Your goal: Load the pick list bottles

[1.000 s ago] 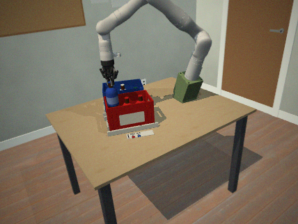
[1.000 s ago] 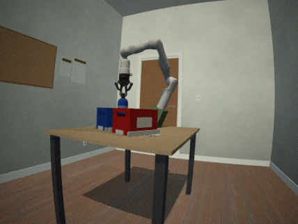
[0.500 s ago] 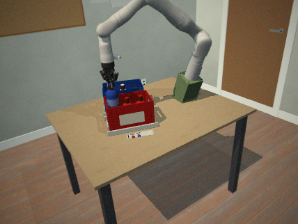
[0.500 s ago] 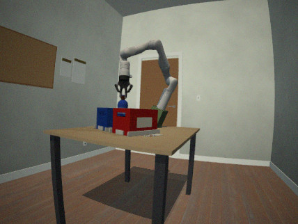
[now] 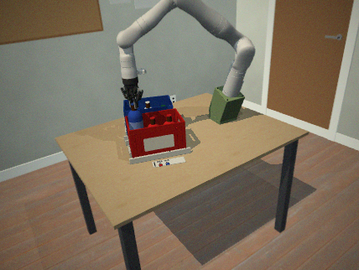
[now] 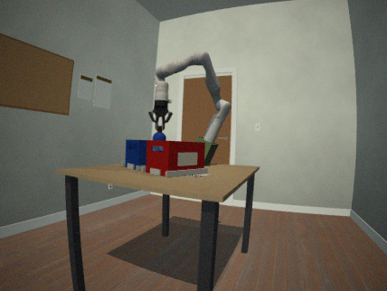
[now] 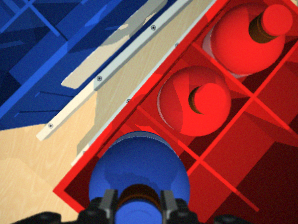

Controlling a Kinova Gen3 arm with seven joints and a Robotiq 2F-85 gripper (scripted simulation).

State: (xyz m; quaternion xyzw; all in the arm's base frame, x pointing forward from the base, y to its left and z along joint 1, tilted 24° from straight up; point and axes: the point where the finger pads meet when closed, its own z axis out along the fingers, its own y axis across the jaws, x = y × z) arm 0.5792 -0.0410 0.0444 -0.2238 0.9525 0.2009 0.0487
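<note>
Now: hand 70 mm above the blue-label bottle. Round my hand: red crate: 170 mm below, 70 mm behind, 60 mm to the left; then blue crate: 170 mm to the right, 170 mm below, 130 mm behind; then green-label bottle: 200 mm behind, 160 mm below, 100 mm to the right.
</note>
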